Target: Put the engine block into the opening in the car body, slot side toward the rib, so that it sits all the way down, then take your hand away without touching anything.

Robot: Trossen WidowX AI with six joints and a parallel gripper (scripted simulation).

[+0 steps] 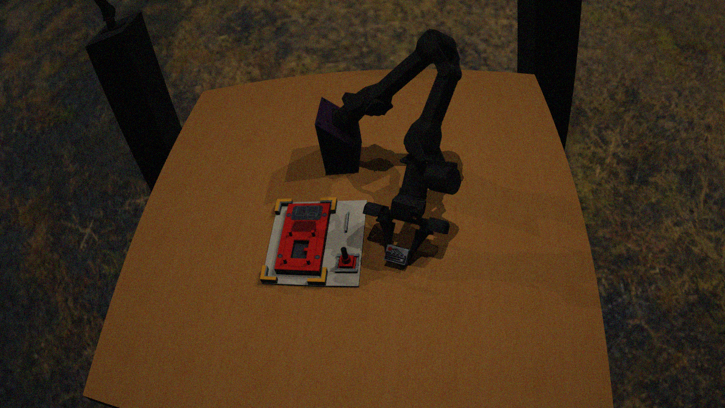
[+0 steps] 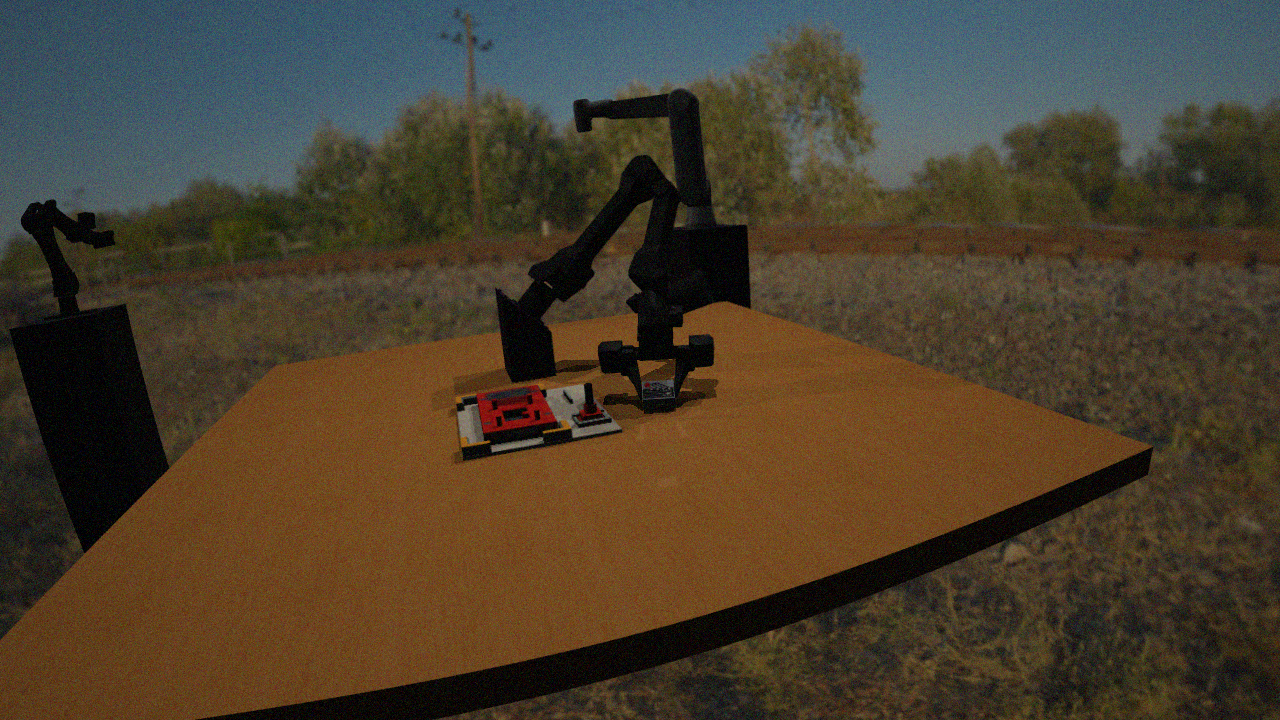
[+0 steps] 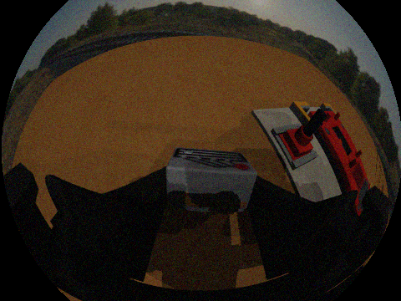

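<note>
The engine block is right at my gripper tip.
</note>
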